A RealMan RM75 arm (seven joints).
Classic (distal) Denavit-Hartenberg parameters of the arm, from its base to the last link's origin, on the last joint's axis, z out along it. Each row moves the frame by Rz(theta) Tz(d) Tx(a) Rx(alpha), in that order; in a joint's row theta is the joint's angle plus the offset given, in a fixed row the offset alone. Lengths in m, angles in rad.
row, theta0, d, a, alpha
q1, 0, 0.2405, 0, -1.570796
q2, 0, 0, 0, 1.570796
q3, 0, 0.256, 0, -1.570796
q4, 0, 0, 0, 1.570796
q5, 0, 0.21, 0, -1.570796
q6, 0, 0, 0, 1.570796
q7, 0, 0.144, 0, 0
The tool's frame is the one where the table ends.
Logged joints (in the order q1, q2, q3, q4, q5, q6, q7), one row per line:
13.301 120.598 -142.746 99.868 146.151 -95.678 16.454
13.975 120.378 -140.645 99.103 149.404 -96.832 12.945
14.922 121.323 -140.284 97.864 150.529 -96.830 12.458
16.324 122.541 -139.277 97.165 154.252 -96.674 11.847
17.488 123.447 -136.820 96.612 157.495 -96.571 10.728
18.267 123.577 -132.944 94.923 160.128 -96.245 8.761
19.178 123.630 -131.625 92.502 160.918 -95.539 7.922
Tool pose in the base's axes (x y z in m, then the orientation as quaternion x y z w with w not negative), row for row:
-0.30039 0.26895 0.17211 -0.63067 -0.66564 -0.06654 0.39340
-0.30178 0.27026 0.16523 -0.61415 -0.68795 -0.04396 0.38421
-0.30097 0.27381 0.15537 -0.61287 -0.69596 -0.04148 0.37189
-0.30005 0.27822 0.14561 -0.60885 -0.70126 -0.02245 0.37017
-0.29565 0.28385 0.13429 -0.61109 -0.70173 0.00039 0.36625
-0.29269 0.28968 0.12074 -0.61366 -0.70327 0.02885 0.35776
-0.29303 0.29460 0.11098 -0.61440 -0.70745 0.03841 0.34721
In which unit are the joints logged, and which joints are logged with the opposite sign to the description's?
The joints are logged in degrees. Opposite sign: q1, q2, q4.
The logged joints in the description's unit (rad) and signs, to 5 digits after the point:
-0.23215 -2.10483 -2.49139 -1.74303 2.55082 -1.66990 0.28718
-0.24391 -2.10099 -2.45472 -1.72967 2.60759 -1.69004 0.22593
-0.26044 -2.11749 -2.44842 -1.70805 2.62723 -1.69000 0.21743
-0.28491 -2.13874 -2.43084 -1.69585 2.69221 -1.68728 0.20677
-0.30522 -2.15456 -2.38796 -1.68620 2.74881 -1.68548 0.18724
-0.31882 -2.15683 -2.32031 -1.65672 2.79476 -1.67979 0.15291
-0.33472 -2.15775 -2.29729 -1.61446 2.80855 -1.66747 0.13826

